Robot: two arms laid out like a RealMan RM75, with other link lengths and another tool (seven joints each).
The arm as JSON. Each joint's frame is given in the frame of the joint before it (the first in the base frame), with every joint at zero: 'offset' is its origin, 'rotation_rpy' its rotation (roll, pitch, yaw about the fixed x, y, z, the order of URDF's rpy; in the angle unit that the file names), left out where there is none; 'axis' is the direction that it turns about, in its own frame. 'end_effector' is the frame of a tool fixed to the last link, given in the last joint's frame.
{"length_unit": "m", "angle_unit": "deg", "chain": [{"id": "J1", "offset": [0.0, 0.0, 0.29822], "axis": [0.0, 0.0, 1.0]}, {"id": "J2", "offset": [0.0, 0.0, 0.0], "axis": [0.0, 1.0, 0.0]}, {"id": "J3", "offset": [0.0, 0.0, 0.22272], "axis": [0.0, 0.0, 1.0]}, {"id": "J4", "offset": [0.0, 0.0, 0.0], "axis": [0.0, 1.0, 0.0]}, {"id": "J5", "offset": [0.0, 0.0, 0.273], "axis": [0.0, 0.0, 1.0]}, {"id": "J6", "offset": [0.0, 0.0, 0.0], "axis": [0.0, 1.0, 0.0]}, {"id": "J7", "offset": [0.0, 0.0, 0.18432], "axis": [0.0, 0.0, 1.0]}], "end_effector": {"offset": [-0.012, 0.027, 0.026], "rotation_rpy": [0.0, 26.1, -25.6]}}
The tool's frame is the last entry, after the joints.
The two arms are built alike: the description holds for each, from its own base.
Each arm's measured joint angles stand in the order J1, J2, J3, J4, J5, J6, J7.
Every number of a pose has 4 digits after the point.
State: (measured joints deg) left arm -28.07 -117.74 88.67 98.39 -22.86 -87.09 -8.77; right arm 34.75 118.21 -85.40 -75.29 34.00 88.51 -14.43
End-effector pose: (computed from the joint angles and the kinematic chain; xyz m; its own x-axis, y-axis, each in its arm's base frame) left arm -0.1001 0.3957 0.0397 0.3053 0.5847 0.7516 0.8820 0.1239 -0.4546; right arm 0.1370 0.3927 -0.0212 0.5215 -0.5198 0.6767 -0.4097 -0.8482 -0.3357
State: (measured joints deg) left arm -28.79 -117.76 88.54 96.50 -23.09 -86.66 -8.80; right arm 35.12 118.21 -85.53 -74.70 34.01 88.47 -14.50
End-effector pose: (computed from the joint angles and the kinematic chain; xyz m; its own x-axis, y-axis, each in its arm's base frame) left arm -0.1036 0.3982 0.0352 0.2967 0.5956 0.7465 0.8809 0.1311 -0.4548; right arm 0.1373 0.3926 -0.0230 0.5194 -0.5157 0.6814 -0.4088 -0.8502 -0.3318
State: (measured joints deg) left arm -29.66 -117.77 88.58 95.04 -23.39 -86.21 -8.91; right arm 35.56 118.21 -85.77 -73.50 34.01 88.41 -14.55
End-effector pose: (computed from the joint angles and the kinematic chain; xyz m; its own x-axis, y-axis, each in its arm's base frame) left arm -0.1033 0.4003 0.0309 0.2927 0.6025 0.7425 0.8818 0.1303 -0.4533; right arm 0.1402 0.3915 -0.0264 0.5112 -0.5116 0.6906 -0.4131 -0.8509 -0.3246
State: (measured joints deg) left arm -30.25 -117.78 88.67 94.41 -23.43 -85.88 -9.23; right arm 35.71 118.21 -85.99 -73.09 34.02 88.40 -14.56
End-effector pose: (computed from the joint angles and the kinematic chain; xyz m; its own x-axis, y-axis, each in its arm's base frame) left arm -0.1014 0.4021 0.0289 0.2912 0.6022 0.7434 0.8830 0.1298 -0.4511; right arm 0.1412 0.3907 -0.0281 0.5080 -0.5085 0.6952 -0.4134 -0.8521 -0.3210
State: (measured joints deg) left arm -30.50 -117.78 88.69 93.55 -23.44 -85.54 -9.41; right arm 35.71 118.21 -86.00 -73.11 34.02 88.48 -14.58
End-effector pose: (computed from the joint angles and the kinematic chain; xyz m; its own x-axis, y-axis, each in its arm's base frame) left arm -0.1034 0.4034 0.0268 0.2864 0.6052 0.7428 0.8822 0.1358 -0.4508; right arm 0.1412 0.3905 -0.0281 0.5077 -0.5075 0.6962 -0.4132 -0.8525 -0.3201
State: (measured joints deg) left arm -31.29 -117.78 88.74 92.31 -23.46 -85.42 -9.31; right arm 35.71 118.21 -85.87 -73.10 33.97 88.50 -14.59
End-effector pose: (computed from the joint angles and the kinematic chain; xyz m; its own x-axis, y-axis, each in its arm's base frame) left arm -0.1041 0.4047 0.0236 0.2885 0.6126 0.7358 0.8798 0.1337 -0.4562; right arm 0.1414 0.3908 -0.0276 0.5072 -0.5091 0.6953 -0.4143 -0.8515 -0.3213
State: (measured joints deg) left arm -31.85 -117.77 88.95 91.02 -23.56 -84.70 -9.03; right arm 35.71 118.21 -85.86 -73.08 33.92 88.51 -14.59
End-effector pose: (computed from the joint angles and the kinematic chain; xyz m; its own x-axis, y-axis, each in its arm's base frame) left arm -0.1052 0.4068 0.0196 0.2924 0.6166 0.7310 0.8790 0.1278 -0.4593; right arm 0.1417 0.3908 -0.0275 0.5064 -0.5094 0.6957 -0.4143 -0.8513 -0.3218
